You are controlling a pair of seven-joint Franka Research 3 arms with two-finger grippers.
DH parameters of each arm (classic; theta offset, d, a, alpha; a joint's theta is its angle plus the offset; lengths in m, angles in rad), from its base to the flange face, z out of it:
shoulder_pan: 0 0.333 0 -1.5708
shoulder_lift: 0 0 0 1.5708
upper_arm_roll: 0 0.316 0.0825 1.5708
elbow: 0 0 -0.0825 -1.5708
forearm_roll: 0 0.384 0 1.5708
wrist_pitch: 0 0 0.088 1.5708
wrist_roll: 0 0.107 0 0
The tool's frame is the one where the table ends.
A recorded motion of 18 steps. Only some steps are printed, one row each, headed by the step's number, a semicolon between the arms.
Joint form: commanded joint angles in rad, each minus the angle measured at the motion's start. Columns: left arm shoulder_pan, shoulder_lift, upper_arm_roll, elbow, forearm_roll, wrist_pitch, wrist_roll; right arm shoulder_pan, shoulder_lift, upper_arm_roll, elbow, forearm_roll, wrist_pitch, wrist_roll.
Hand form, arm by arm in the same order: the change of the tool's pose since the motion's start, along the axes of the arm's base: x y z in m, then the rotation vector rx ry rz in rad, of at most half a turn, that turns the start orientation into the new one. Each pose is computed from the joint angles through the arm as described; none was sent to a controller.
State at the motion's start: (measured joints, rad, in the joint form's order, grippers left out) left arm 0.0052 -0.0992 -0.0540 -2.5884 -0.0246 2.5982 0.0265; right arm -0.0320 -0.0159 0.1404 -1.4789 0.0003 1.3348 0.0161
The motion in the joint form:
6: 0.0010 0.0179 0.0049 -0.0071 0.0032 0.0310 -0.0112; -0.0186 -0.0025 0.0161 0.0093 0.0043 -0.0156 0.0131
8: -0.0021 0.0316 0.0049 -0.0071 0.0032 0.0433 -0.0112; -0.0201 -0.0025 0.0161 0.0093 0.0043 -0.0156 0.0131
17: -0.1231 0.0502 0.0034 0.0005 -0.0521 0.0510 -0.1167; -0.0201 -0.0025 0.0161 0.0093 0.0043 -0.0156 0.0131
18: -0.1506 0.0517 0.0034 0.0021 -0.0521 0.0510 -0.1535; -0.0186 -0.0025 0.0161 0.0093 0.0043 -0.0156 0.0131
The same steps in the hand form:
6: 0.0000 0.0026 -0.0077 -0.0004 -0.0059 0.0148; -0.0026 -0.0008 0.0043 0.0015 0.0041 -0.0150
8: 0.0006 0.0012 -0.0126 -0.0008 -0.0045 0.0118; -0.0025 -0.0016 0.0043 0.0015 0.0041 -0.0165
17: -0.0024 -0.0525 -0.0174 -0.0437 0.0057 0.0398; -0.0025 -0.0016 0.0043 0.0015 0.0041 -0.0165
18: -0.0041 -0.0648 -0.0174 -0.0476 0.0074 0.0488; -0.0026 -0.0008 0.0043 0.0015 0.0041 -0.0150

